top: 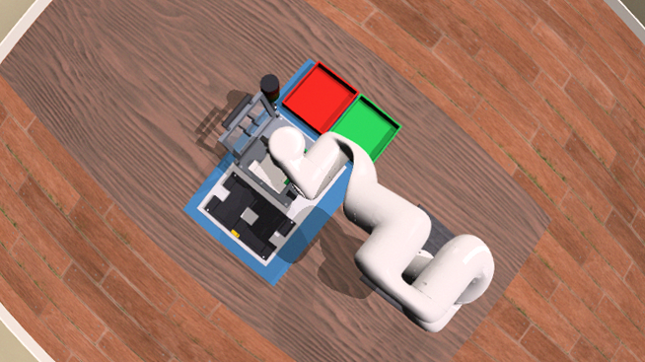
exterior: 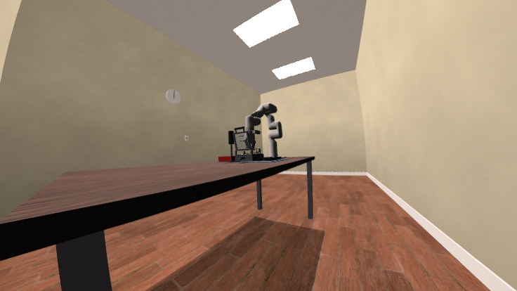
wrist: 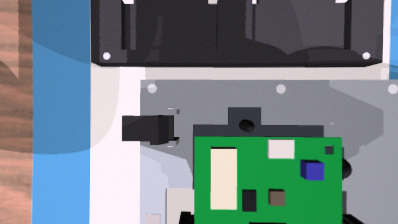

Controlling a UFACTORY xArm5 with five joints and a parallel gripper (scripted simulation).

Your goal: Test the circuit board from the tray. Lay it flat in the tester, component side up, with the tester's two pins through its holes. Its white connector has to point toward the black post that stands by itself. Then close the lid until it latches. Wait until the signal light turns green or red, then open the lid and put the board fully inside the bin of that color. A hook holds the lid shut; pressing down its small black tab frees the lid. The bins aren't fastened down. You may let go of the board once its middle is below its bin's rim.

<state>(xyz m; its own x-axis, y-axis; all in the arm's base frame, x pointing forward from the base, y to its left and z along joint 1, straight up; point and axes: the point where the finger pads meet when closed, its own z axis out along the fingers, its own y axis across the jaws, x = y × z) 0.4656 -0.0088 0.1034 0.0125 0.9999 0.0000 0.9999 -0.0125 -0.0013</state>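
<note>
Now: the tester lid 130 mm ahead of my hand and 80 mm above it. Also, from my hand: green bin: 200 mm to the right, 110 mm behind, 90 mm below; green circuit board: right at my hand; red bin: 200 mm to the right, 90 mm below, 40 mm ahead.
</note>
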